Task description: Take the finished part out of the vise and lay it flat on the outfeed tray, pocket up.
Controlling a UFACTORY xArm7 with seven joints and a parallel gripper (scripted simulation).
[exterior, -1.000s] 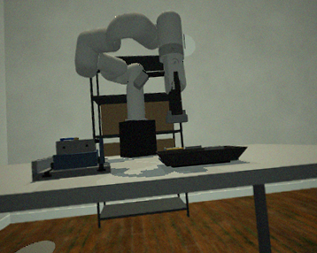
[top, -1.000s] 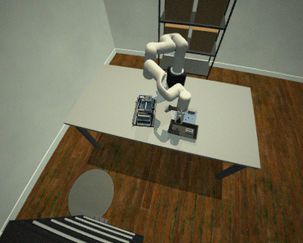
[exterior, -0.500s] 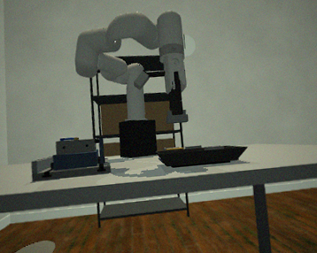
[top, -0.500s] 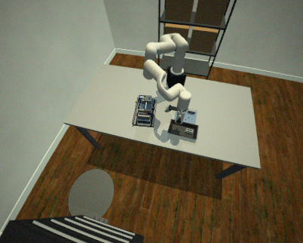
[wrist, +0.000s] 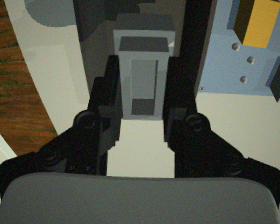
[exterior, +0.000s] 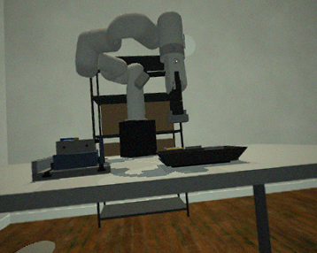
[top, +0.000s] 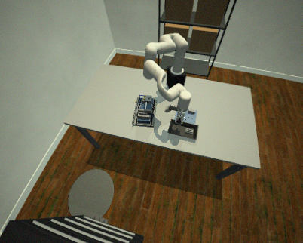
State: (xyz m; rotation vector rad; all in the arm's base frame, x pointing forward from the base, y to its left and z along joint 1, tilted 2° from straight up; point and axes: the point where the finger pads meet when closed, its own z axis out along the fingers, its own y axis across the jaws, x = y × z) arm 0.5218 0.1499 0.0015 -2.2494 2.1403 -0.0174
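Right now my hand is 140 mm above the yellow block and 120 mm past it. Also, from my hand: vise (320 mm to the right, 130 mm below, 90 mm behind); then blue plate (170 mm behind, 160 mm below, 40 mm to the left).
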